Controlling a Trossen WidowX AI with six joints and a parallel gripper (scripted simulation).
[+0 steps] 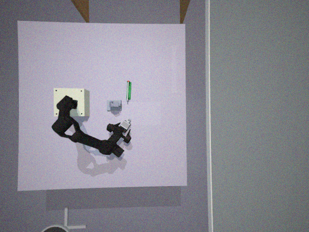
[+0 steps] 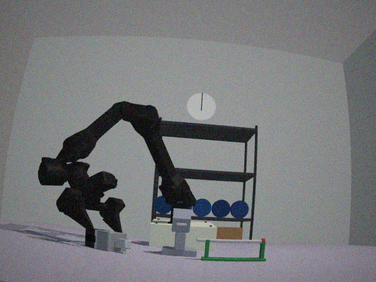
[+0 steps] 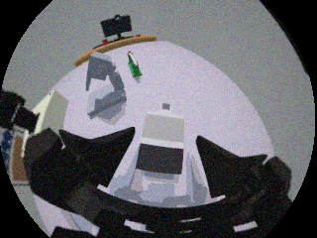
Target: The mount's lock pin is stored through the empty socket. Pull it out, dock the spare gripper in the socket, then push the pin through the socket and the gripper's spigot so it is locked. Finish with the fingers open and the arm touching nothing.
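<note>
Right now my gripper tip is 2 cm above the black spare gripper and 1 cm to the right of it. Round my gripper tip: socket: 15 cm to the left, 10 cm behind, 2 cm above; green cradle: 28 cm to the left, 3 cm behind, 2 cm below.
</note>
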